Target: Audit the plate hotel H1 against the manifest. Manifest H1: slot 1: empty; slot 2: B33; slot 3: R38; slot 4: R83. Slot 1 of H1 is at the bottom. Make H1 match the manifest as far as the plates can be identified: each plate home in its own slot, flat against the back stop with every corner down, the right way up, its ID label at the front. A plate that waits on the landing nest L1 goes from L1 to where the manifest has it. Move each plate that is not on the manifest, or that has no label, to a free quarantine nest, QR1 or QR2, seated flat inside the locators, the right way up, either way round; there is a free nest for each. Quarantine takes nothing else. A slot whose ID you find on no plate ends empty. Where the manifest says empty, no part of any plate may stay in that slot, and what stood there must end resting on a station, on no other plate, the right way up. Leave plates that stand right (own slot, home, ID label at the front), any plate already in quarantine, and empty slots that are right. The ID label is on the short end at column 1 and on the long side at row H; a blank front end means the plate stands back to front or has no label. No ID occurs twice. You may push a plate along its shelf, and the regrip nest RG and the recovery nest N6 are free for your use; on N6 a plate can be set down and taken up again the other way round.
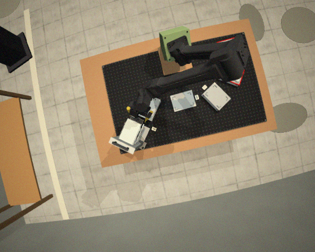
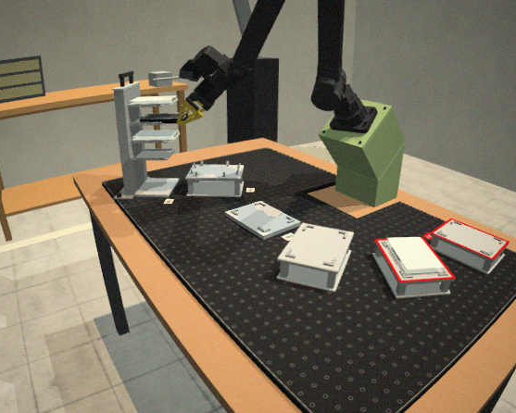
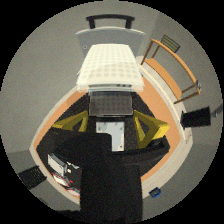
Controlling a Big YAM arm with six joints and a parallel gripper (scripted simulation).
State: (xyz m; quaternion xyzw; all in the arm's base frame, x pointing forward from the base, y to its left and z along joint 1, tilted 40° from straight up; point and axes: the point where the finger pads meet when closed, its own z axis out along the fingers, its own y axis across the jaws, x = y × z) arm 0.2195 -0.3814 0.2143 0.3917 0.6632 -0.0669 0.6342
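Right now my hand is 40 mm short of the dark plate and 50 mm to the left of it. From my hand the other things lie so: flat nest (10 mm ahead, 310 mm to the left, 210 mm below); plate hotel H1 (110 mm ahead, 130 mm to the right, 60 mm below); N6 tag (30 mm ahead, 420 mm to the left, 220 mm below).
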